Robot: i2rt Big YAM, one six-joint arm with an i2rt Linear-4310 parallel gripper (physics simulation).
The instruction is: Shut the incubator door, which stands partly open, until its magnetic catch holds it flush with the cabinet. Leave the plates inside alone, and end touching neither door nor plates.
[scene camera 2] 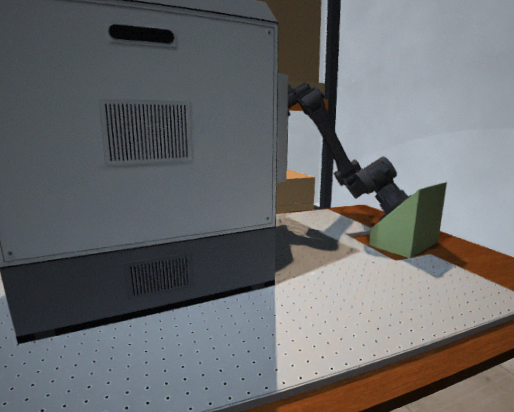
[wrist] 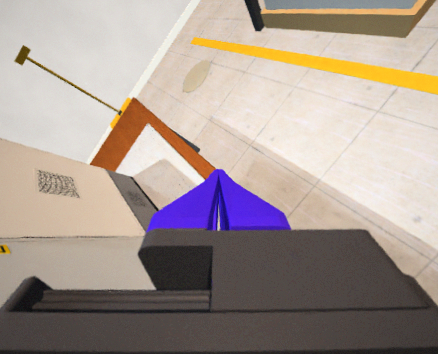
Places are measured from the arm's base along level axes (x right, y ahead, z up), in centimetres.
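Pixels of known places: gripper, between the fingertips: (wrist: 218,176); arm's base, origin of its link: (scene camera 2: 400,210).
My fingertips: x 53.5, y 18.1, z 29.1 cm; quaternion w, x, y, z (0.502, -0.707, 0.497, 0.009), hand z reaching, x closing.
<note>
Ahead of a thing's pixels: the offset from my fingertips to its top centre. "spot": to the spot under its first point. Level surfaces: height alone.
The incubator cabinet (scene camera 2: 225,190) (wrist: 20,210) stands at the left in both views. In the scene view a pale upright strip along its front edge looks like the door @(spot: dx -16.5, dy +1.0, dz -7.6 cm) (scene camera 2: 282,135); it lies close along the cabinet. In the wrist view a pale grey face, probably the door or cabinet front @(spot: dx -20.5, dy +14.9, dz -2.6 cm) (wrist: 85,260), fills the lower left; whether it sits flush cannot be told. My gripper (wrist: 218,176) has its blue fingers shut with nothing between them. They point past the cabinet over the bench edge and floor. In the scene view the fingers are hidden behind the cabinet. The plates do not show.
The arm (scene camera 2: 327,132) reaches from behind a green wedge-shaped block (scene camera 2: 415,222) toward the cabinet front. A perforated board @(dz -38.3 cm) (scene camera 2: 340,310) lies on the wooden bench @(dz -39.6 cm) (scene camera 2: 460,350) (wrist: 176,145). A tan box (scene camera 2: 297,192) and a dark post (scene camera 2: 327,165) stand behind.
</note>
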